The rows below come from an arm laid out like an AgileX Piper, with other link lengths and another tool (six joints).
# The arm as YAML. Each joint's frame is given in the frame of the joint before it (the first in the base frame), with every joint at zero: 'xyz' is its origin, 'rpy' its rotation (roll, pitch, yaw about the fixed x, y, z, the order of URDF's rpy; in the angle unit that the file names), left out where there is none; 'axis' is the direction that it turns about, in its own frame. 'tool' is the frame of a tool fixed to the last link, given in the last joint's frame.
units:
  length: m
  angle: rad
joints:
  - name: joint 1
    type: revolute
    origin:
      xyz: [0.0, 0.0, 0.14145]
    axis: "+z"
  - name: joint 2
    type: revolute
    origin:
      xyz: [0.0, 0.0, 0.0]
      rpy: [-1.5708, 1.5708, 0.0]
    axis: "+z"
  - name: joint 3
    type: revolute
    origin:
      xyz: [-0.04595, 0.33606, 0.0]
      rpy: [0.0, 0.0, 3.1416]
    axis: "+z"
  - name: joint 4
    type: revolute
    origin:
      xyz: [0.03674, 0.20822, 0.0]
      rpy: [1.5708, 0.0, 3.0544]
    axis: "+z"
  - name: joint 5
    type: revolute
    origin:
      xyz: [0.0, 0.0, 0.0]
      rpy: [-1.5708, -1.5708, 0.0]
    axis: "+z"
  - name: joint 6
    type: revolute
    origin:
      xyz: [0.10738, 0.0, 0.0]
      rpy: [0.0, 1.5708, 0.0]
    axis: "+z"
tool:
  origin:
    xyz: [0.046, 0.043, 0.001]
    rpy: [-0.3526, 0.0, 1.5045]
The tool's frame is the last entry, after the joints.
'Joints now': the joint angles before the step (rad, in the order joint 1, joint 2, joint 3, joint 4, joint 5, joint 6). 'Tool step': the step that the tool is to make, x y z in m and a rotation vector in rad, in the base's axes. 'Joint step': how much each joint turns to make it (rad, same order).
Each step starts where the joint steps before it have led.
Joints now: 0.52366 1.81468 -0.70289 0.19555 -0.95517 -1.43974
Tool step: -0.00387 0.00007 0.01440 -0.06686 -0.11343 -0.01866
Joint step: 0.00002 -0.00002 -0.00081 0.01612 -0.08450 -0.11005
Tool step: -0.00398 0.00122 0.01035 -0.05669 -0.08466 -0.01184
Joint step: -0.00003 0.00003 -0.00002 0.00234 -0.06179 -0.08299
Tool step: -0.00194 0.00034 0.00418 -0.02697 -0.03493 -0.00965
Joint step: 0.00001 -0.00002 0.00001 0.00441 -0.02493 -0.03941
